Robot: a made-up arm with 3 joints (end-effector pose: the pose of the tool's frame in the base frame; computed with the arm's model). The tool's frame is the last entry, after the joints. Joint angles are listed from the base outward.
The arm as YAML. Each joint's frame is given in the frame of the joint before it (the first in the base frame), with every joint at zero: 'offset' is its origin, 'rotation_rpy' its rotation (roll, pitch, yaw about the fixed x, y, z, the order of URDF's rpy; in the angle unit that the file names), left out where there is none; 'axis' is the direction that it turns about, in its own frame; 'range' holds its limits. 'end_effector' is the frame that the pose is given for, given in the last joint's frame.
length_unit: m
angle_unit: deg
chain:
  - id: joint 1
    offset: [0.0, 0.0, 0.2]
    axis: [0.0, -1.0, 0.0]
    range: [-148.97, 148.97]
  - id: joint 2
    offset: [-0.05, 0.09, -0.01]
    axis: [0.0, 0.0, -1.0]
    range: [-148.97, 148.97]
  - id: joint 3
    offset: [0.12, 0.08, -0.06]
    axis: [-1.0, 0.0, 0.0]
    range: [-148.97, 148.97]
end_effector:
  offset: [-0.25, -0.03, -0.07]
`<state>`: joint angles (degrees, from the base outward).
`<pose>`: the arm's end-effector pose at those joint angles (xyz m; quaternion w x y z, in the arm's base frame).
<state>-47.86 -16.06 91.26</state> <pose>-0.1479 0.0643 0.3061 0.6734 -0.6074 0.1896 0.3764</pose>
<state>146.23 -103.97 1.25</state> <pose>0.1320 -0.0479 0.2793 0.1706 -0.7558 -0.5918 0.2224</pose>
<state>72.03 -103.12 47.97</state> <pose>0.0813 -0.0384 0.1440 0.2722 -0.6252 -0.5915 0.4302</pose>
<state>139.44 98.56 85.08</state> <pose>0.0475 0.2174 0.2200 0.6473 0.3709 -0.2733 -0.6073</pose>
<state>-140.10 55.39 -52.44</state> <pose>-0.0665 0.2636 0.3222 0.4640 -0.2584 0.6766 -0.5100</pose>
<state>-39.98 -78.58 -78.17</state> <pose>-0.2380 -0.0092 0.2512 0.4281 0.6266 0.5806 0.2951</pose>
